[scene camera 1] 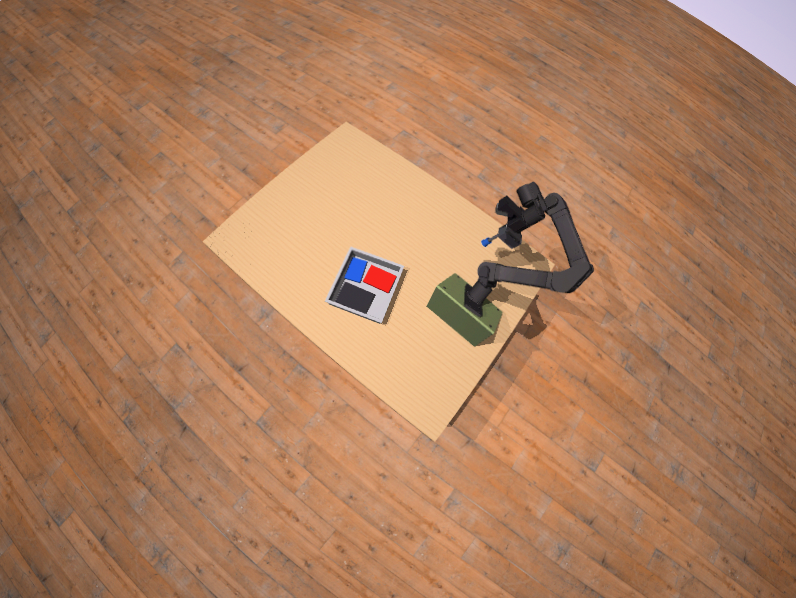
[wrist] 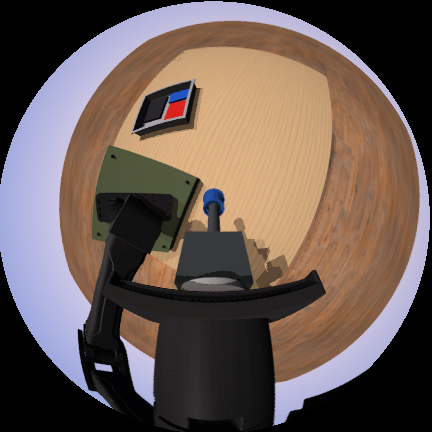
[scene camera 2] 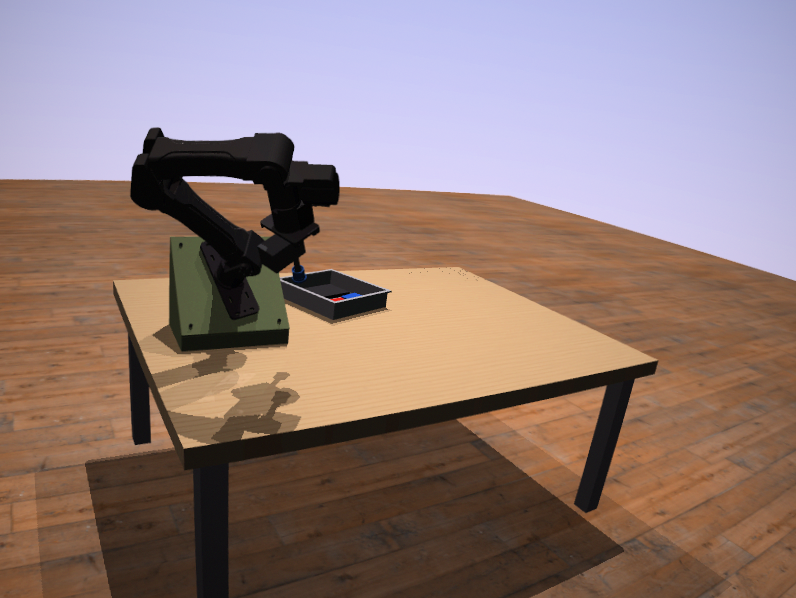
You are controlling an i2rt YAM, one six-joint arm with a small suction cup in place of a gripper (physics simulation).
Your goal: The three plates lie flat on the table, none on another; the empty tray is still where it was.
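Frame: origin at the arm's base, x left, y ahead, z down, level; millimetres.
Where they show: hand at its tool point: (scene camera 1: 484,243) (wrist: 213,197) (scene camera 2: 299,278); arm's base at its link origin: (scene camera 1: 472,300) (wrist: 133,206) (scene camera 2: 228,278).
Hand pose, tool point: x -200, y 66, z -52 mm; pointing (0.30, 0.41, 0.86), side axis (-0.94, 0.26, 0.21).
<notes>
Things, the pixels of their top centre, and the offset from my tool point. Level surfaces: height alone.
- grey tray at its top centre: (scene camera 2: 333,284) (scene camera 1: 365,283) (wrist: 159,102) dx +322, dy +307, dz +136 mm
- blue plate at its top centre: (scene camera 2: 360,298) (scene camera 1: 355,269) (wrist: 179,94) dx +281, dy +379, dz +172 mm
- red plate at its top centre: (scene camera 2: 334,304) (scene camera 1: 379,278) (wrist: 174,111) dx +263, dy +279, dz +172 mm
- black plate at its top centre: (scene camera 2: 323,290) (scene camera 1: 354,297) (wrist: 154,107) dx +381, dy +317, dz +173 mm
- wooden table at its surface level: dz +186 mm
The grey tray (scene camera 1: 384,305) (scene camera 2: 360,307) (wrist: 162,128) stands on the table, with three plates lying flat inside it. The blue plate (scene camera 1: 355,269) (scene camera 2: 350,296) (wrist: 178,95) and the red plate (scene camera 1: 379,278) (scene camera 2: 337,299) (wrist: 175,110) lie side by side. The black plate (scene camera 1: 355,297) (wrist: 156,109) lies beside them; it is hard to make out in scene camera 2. None of the three appears to lie on another. My gripper (scene camera 1: 485,242) (scene camera 2: 298,274) (wrist: 214,196), a blue suction cup, is held above the table, well apart from the tray, with no plate on it.
The arm stands on a green sloped base (scene camera 1: 460,315) (scene camera 2: 186,276) (wrist: 130,170) near one end of the wooden table (scene camera 1: 289,212) (scene camera 2: 482,347) (wrist: 260,125). The tray lies a short way from the base. A second tray does not show.
</notes>
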